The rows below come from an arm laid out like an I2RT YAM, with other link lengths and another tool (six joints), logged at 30 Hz.
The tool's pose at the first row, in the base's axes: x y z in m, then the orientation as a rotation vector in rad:
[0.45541, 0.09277, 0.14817, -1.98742, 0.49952, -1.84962]
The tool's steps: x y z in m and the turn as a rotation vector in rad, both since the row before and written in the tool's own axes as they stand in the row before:
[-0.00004, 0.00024, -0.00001, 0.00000, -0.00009, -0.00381]
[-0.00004, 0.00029, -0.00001, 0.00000, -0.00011, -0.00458]
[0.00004, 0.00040, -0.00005, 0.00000, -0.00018, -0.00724]
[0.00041, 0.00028, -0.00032, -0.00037, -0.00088, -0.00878]
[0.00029, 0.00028, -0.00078, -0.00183, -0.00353, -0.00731]
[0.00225, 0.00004, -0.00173, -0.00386, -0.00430, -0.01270]
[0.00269, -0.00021, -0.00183, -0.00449, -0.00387, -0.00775]
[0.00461, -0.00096, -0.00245, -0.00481, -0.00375, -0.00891]
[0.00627, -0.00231, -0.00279, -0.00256, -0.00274, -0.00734]
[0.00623, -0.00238, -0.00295, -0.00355, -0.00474, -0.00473]
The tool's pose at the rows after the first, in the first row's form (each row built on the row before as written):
[0.45540, 0.09258, 0.14802, -1.98979, 0.49604, -1.85179]
[0.45539, 0.09235, 0.14784, -1.99264, 0.49185, -1.85439]
[0.45534, 0.09198, 0.14768, -1.99714, 0.48521, -1.85849]
[0.45505, 0.09153, 0.14792, -2.00338, 0.47732, -1.86277]
[0.45429, 0.09112, 0.14809, -2.01189, 0.47150, -1.86346]
[0.45274, 0.08996, 0.15016, -2.02557, 0.46254, -1.86669]
[0.45113, 0.08885, 0.15277, -2.03634, 0.45889, -1.86755]
[0.44909, 0.08754, 0.15749, -2.04792, 0.45449, -1.86922]
[0.44689, 0.08673, 0.16434, -2.05627, 0.44949, -1.87076]
[0.44455, 0.08605, 0.17121, -2.06538, 0.44746, -1.86871]

